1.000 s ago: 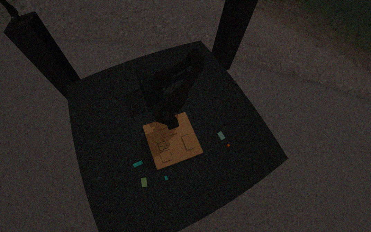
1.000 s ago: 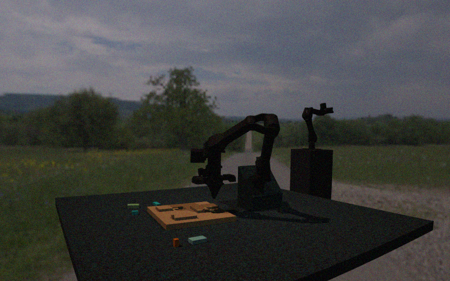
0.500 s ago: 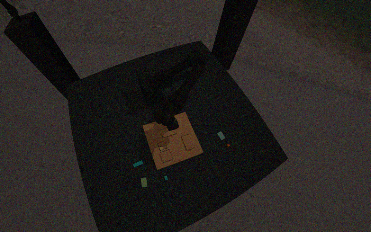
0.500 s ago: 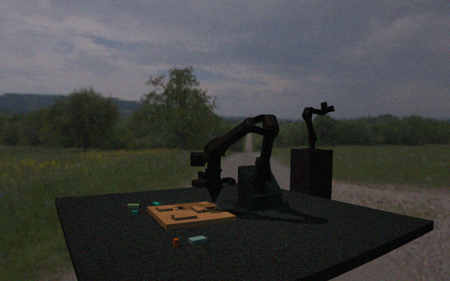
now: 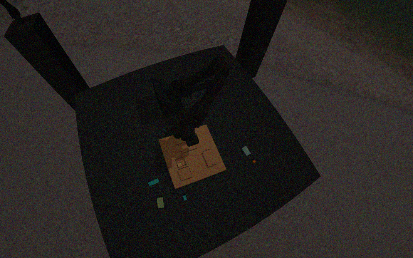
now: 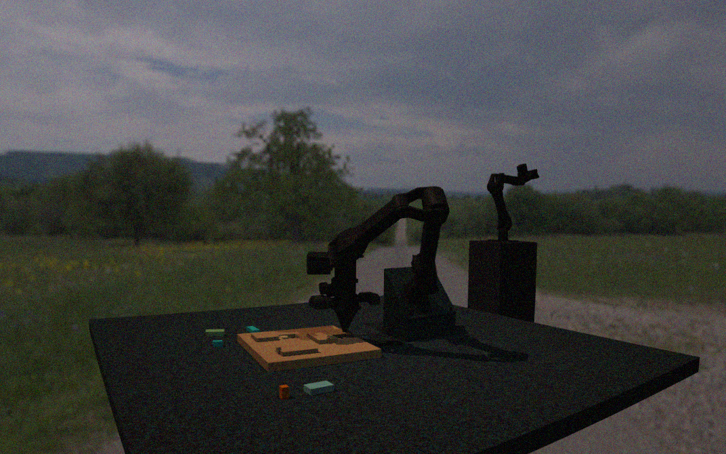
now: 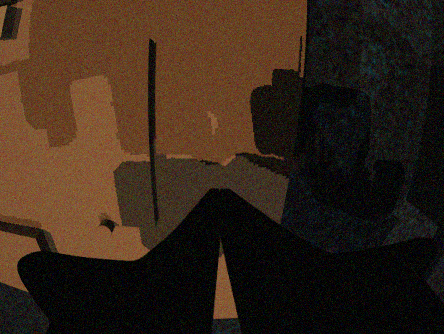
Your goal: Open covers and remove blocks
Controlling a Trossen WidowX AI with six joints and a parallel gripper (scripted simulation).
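Right now the tan puzzle board is 90 mm ahead of my gripper tip, 20 mm to the right of it and 20 mm below it. Also, from my gripper tip: pale teal block (290 mm to the left, 190 mm ahead, 40 mm below); green block (300 mm ahead, 250 mm to the right, 40 mm below); small teal block (320 mm ahead, 120 mm to the right, 30 mm below).
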